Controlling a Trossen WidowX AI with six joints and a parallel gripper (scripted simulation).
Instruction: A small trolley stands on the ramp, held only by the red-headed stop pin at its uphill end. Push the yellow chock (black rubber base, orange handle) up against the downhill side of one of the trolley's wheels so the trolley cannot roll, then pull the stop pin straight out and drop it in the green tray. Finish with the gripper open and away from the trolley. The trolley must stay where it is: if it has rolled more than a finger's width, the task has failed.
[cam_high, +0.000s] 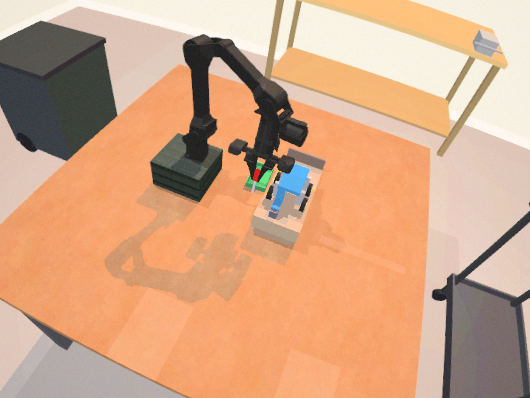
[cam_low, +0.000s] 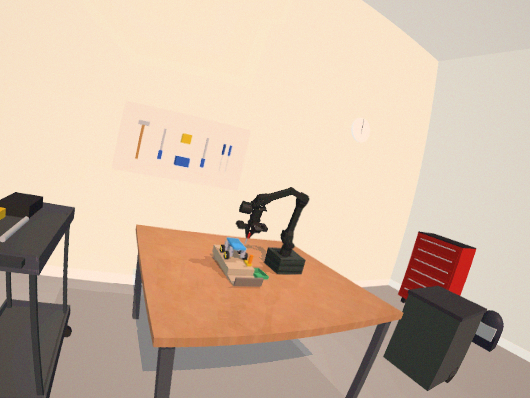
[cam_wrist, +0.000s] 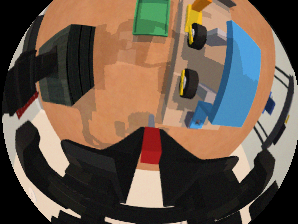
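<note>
The green tray lies 17 cm to the left of my gripper tip and 17 cm below it. Round my gripper tip: blue trolley 11 cm ahead, 6 cm to the left, 6 cm below; then red-headed stop pin right at my gripper tip; then beige ramp 11 cm ahead, 6 cm to the left, 12 cm below.
</note>
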